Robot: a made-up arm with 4 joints. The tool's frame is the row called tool.
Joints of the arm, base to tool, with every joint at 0 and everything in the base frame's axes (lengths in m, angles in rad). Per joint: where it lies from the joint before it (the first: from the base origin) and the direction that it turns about. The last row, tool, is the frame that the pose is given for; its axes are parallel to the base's.
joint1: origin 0 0 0.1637 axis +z
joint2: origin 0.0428 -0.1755 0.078 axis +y
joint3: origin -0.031 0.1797 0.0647 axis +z
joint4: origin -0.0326 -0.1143 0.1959 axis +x
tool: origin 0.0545 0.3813 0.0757
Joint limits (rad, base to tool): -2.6..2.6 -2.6..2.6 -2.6..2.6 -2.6..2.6
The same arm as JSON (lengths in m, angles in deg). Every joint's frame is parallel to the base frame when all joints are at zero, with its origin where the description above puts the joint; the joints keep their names.
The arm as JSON. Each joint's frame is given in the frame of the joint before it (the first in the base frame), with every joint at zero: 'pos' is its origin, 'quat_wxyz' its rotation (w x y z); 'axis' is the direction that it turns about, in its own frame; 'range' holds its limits. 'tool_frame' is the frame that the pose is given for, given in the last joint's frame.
{
  "length_unit": "m",
  "angle_unit": "deg",
  "joints": [
    {
      "joint": "joint1",
      "pos": [
        0.0,
        0.0,
        0.1637
      ],
      "quat_wxyz": [
        1.0,
        0.0,
        0.0,
        0.0
      ],
      "axis": [
        0.0,
        0.0,
        1.0
      ],
      "range": [
        -148.97,
        148.97
      ]
    },
    {
      "joint": "joint2",
      "pos": [
        0.0428,
        -0.1755,
        0.078
      ],
      "quat_wxyz": [
        1.0,
        0.0,
        0.0,
        0.0
      ],
      "axis": [
        0.0,
        1.0,
        0.0
      ],
      "range": [
        -148.97,
        148.97
      ]
    },
    {
      "joint": "joint3",
      "pos": [
        -0.031,
        0.1797,
        0.0647
      ],
      "quat_wxyz": [
        1.0,
        0.0,
        0.0,
        0.0
      ],
      "axis": [
        0.0,
        0.0,
        1.0
      ],
      "range": [
        -148.97,
        148.97
      ]
    },
    {
      "joint": "joint4",
      "pos": [
        -0.0326,
        -0.1143,
        0.1959
      ],
      "quat_wxyz": [
        1.0,
        0.0,
        0.0,
        0.0
      ],
      "axis": [
        1.0,
        0.0,
        0.0
      ],
      "range": [
        -148.97,
        148.97
      ]
    }
  ],
  "tool_frame": {
    "pos": [
      0.0545,
      0.3813,
      0.0757
    ],
    "quat_wxyz": [
      1.0,
      0.0,
      0.0,
      0.0
    ]
  }
}

